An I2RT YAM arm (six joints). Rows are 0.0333 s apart.
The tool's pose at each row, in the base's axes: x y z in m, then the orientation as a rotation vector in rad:
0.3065, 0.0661, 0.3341, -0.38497, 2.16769, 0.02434
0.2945, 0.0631, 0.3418, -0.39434, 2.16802, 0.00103
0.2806, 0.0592, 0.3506, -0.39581, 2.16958, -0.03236
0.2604, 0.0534, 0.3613, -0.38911, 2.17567, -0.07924
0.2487, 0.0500, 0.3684, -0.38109, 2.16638, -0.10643
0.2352, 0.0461, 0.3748, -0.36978, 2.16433, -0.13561
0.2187, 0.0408, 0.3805, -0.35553, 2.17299, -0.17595
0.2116, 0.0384, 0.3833, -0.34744, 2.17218, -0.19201
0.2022, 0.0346, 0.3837, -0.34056, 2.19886, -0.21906
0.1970, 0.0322, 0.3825, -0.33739, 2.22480, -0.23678
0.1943, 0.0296, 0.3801, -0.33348, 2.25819, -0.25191
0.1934, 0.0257, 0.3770, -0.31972, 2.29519, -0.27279
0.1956, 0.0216, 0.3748, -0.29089, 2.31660, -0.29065
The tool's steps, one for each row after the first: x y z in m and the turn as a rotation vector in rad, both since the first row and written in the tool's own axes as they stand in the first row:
0.0011, -0.0004, -0.0145, 0.01293, 0.00429, -0.01515
0.0027, -0.0013, -0.0313, 0.03590, 0.01036, -0.02822
0.0066, -0.0024, -0.0546, 0.07097, 0.02217, -0.03979
0.0082, -0.0032, -0.0686, 0.09437, 0.01630, -0.04538
0.0114, -0.0039, -0.0836, 0.11960, 0.01770, -0.04835
0.0172, -0.0050, -0.1009, 0.15239, 0.03146, -0.05179
0.0194, -0.0056, -0.1086, 0.16691, 0.03267, -0.05205
0.0252, -0.0066, -0.1168, 0.18480, 0.06297, -0.05324
0.0296, -0.0073, -0.1206, 0.19465, 0.09130, -0.05373
0.0337, -0.0087, -0.1218, 0.20173, 0.12639, -0.05171
0.0377, -0.0118, -0.1213, 0.21573, 0.16526, -0.04444
0.0393, -0.0160, -0.1189, 0.23547, 0.18718, -0.02794

